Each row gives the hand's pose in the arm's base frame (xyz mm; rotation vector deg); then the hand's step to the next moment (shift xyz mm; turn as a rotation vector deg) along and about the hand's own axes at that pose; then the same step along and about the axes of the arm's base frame.
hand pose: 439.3 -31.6 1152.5 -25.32 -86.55 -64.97
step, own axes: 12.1 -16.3 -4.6 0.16 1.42 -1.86
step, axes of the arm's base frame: -13.8 -15.1 3.9 2.08 -0.94 0.53
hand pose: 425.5 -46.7 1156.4 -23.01 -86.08 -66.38
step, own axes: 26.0 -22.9 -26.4 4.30 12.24 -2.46
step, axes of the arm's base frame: -11.0 -41.0 9.9 9.56 2.10 8.86
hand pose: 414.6 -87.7 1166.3 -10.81 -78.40 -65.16
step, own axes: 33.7 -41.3 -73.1 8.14 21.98 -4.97
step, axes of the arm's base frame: 12.1 -88.8 -12.4 17.45 3.17 16.11
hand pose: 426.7 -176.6 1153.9 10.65 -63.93 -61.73
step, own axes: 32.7 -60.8 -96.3 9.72 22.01 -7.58
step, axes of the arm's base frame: 40.5 -92.2 -62.5 19.58 1.00 15.88
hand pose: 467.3 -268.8 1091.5 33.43 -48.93 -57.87
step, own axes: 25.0 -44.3 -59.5 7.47 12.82 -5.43
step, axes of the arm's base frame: 34.8 -39.3 -58.1 12.73 -1.01 9.30
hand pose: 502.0 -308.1 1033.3 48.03 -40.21 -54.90
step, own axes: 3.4 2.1 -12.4 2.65 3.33 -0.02
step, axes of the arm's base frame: 12.4 1.2 -3.9 2.47 -1.31 3.21
